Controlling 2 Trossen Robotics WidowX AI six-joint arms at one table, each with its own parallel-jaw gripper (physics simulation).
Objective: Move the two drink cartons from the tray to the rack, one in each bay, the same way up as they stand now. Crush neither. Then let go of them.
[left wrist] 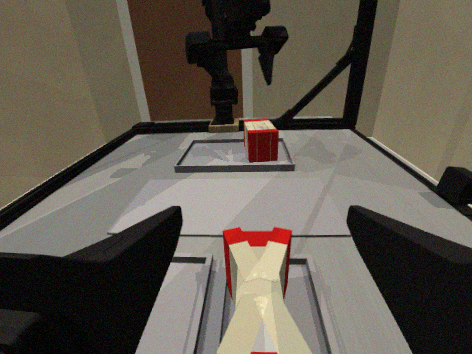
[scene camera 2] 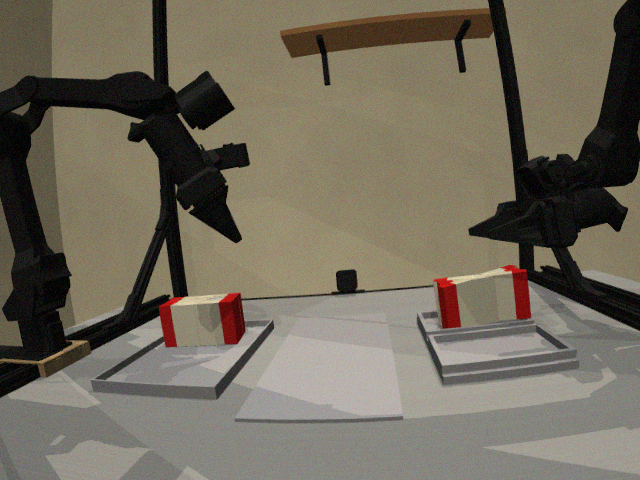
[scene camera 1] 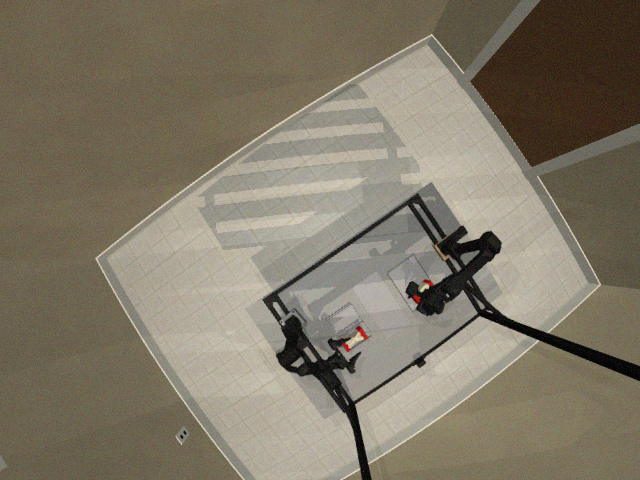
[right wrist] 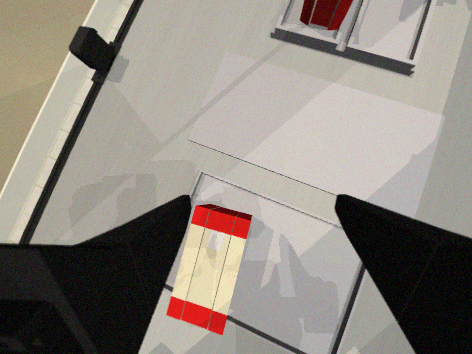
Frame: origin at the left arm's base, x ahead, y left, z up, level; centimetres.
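Where they show: left gripper, fingertip midpoint: (left wrist: pixel 264 214) (scene camera 2: pixel 477 233) (scene camera 1: pixel 355 344); right gripper, fingertip midpoint: (left wrist: pixel 248 87) (scene camera 2: pixel 238 238) (scene camera 1: pixel 415 302) (right wrist: pixel 262 201); left arm's base at its link origin: (scene camera 1: pixel 292 322); right arm's base at its link origin: (left wrist: pixel 224 122) (scene camera 2: pixel 45 349) (scene camera 1: pixel 446 247).
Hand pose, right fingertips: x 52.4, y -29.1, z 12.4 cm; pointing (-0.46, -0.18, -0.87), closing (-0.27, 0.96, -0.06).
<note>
Things, the pixels of their top centre, and the offset from my right fingertips. "pt": a spot on its surface instead. Level surfaces: height alone.
- red-and-cream carton at its top centre: (left wrist: pixel 260 285) (scene camera 2: pixel 480 271) (scene camera 1: pixel 354 341) dx -34.4, dy +3.0, dz -7.9 cm
- grey rack at its top centre: (left wrist: pixel 207 322) (scene camera 2: pixel 482 327) (scene camera 1: pixel 349 328) dx -32.6, dy +7.2, dz -14.8 cm
- grey tray at its top centre: (right wrist: pixel 260 263) (scene camera 2: pixel 195 346) (left wrist: pixel 235 150) (scene camera 1: pixel 414 283) dx +8.1, dy +2.5, dz -15.2 cm
- thin pale mat at its surface level: dz -16.4 cm
- small black block at a spot on its surface: (right wrist: pixel 92 50) (scene camera 2: pixel 343 277) pt dx -15.8, dy -30.8, dz -12.7 cm
A red-and-cream carton (scene camera 1: pixel 355 338) (scene camera 2: pixel 480 299) (left wrist: pixel 260 240) (right wrist: pixel 327 11) stands upright in the far bay of the grey rack (scene camera 2: pixel 509 368) (right wrist: pixel 370 60), as seen in scene camera 2; its middle is pinched inward. The rack's nearer bay is empty. My left gripper (scene camera 2: pixel 471 230) (left wrist: pixel 264 214) is open and empty above it, fingers wide to either side in the left wrist view. Another carton (scene camera 2: pixel 201 321) (left wrist: pixel 263 146) (right wrist: pixel 210 270) stands upright in the grey tray (scene camera 2: pixel 155 388) (left wrist: pixel 235 168). My right gripper (scene camera 2: pixel 237 239) (right wrist: pixel 262 201) is open and empty, high above the tray.
A thin pale mat (scene camera 2: pixel 320 372) (left wrist: pixel 225 205) lies between the tray and the rack. A small black block (scene camera 2: pixel 346 280) (right wrist: pixel 92 50) sits at the table's edge. Black frame posts (scene camera 2: pixel 509 93) rise near the arms. A wooden shelf (scene camera 2: pixel 392 29) hangs high on the wall.
</note>
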